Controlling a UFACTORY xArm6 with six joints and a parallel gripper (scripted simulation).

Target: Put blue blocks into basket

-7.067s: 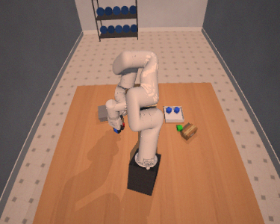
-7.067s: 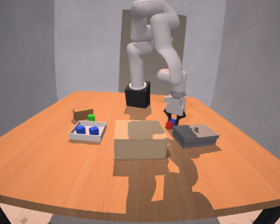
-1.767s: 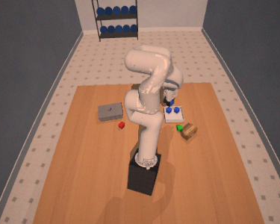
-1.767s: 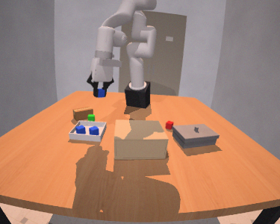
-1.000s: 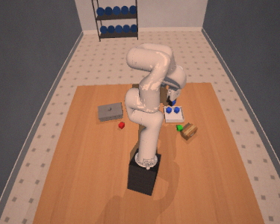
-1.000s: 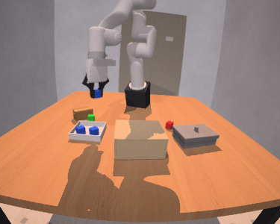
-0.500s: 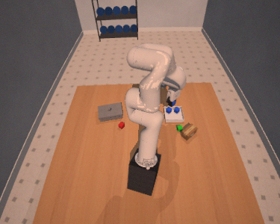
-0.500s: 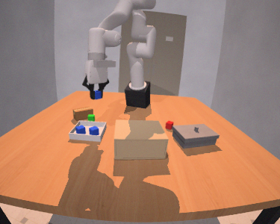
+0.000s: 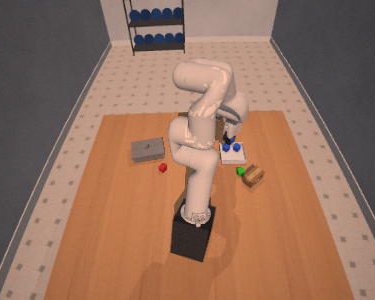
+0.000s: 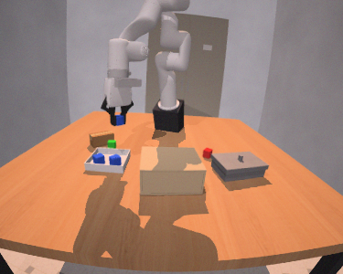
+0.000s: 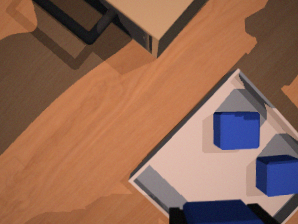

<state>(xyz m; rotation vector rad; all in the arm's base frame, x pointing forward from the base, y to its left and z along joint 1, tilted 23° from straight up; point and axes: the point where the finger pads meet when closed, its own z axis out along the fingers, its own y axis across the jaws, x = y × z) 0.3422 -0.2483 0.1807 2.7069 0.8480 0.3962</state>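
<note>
Now: the white basket 30 mm ahead of my hand, 40 mm to the right of it and 150 mm below it. The rest, counted from my hand: green block 120 mm behind, 40 mm to the right, 150 mm below; then small brown box 170 mm behind, 90 mm to the right, 130 mm below; then drawer 150 mm ahead, 170 mm to the left, 130 mm below.
</note>
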